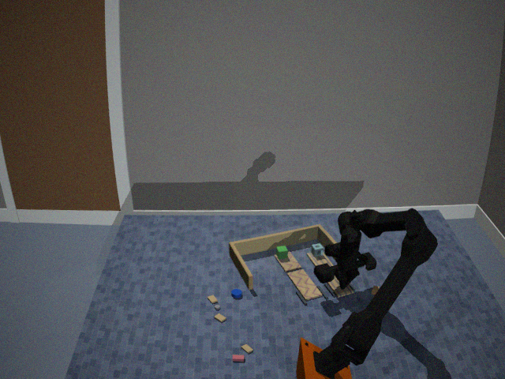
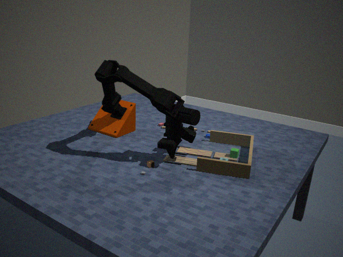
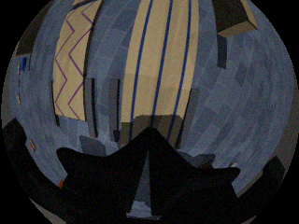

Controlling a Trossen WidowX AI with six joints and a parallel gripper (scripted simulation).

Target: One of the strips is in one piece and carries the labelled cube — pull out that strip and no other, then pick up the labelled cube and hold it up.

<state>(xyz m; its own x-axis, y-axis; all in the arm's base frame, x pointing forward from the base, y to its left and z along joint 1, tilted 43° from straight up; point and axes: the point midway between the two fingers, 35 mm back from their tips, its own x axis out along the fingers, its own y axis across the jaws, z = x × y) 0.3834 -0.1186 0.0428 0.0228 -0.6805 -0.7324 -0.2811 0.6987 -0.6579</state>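
Right now my gripper tip is 19 cm short of the teal labelled cube, 6 cm to the right of it and 2 cm below it. Round my gripper tip: blue object 32 cm to the left; then zigzag strip 4 cm ahead, 11 cm to the left; then tan cube 3 cm behind, 10 cm to the right.
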